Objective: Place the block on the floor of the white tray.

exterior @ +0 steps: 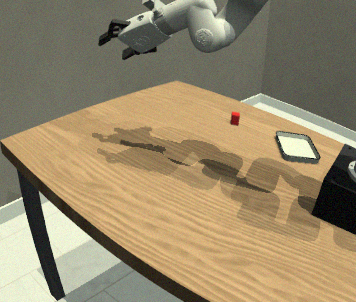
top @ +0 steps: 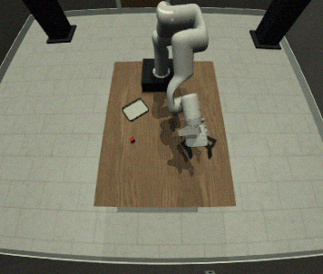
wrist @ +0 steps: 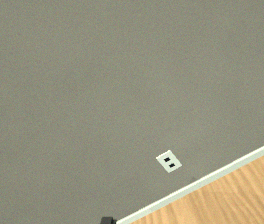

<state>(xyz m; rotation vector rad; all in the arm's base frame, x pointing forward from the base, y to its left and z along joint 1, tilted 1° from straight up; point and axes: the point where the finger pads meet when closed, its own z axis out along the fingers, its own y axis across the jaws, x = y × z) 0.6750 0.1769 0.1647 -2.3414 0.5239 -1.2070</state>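
My hand is 380 mm to the left of the small red block, 250 mm above it and 170 mm past it. The rest, counted from my hand: white tray: 410 mm behind, 370 mm to the right, 250 mm below.
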